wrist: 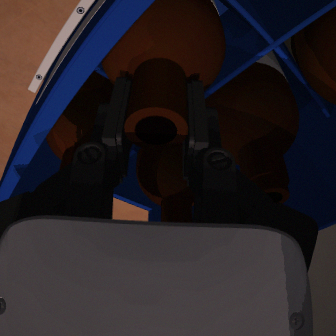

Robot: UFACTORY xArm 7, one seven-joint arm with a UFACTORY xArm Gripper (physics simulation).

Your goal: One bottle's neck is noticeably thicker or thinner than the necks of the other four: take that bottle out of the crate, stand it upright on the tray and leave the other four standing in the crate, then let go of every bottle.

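Frame: origin at the arm's base, x ahead, y left, z up, level; metres.
Where they show: gripper, between the fingertips: (158, 99).
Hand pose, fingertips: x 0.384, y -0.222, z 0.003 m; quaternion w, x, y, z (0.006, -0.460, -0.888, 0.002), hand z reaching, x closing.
After its pixels a point has its place.
My gripper (158, 99) {z 0.003, x 0.384, y -0.222 m} is shut on the neck of an orange-brown bottle (165, 35) {z -0.006, x 0.356, y -0.239 m}, one finger against each side, with the round mouth facing the camera. This neck looks thicker than the other necks that show. The bottle is at the top middle, in the blue crate (85, 55) {z 0.045, x 0.351, y -0.268 m}. Other brown bottles in the crate are one at the right (260, 110) {z -0.013, x 0.361, y -0.161 m}, one below the held neck (160, 175) {z -0.012, x 0.456, y -0.167 m}, one behind the left finger (75, 120) and one at the top right edge (320, 60) {z -0.018, x 0.312, y -0.161 m}. The fingers and gripper body hide parts of them. The tray cannot be made out.
Thin blue dividers (240, 65) {z -0.037, x 0.356, y -0.180 m} cross between the bottles. The crate's wall runs diagonally along the left. Outside it is a pale strip with screws (57, 47) {z -0.100, x 0.459, y -0.282 m} over a brown wood surface (25, 30) {z -0.130, x 0.479, y -0.322 m}. Neighbouring bottles are close to both fingers.
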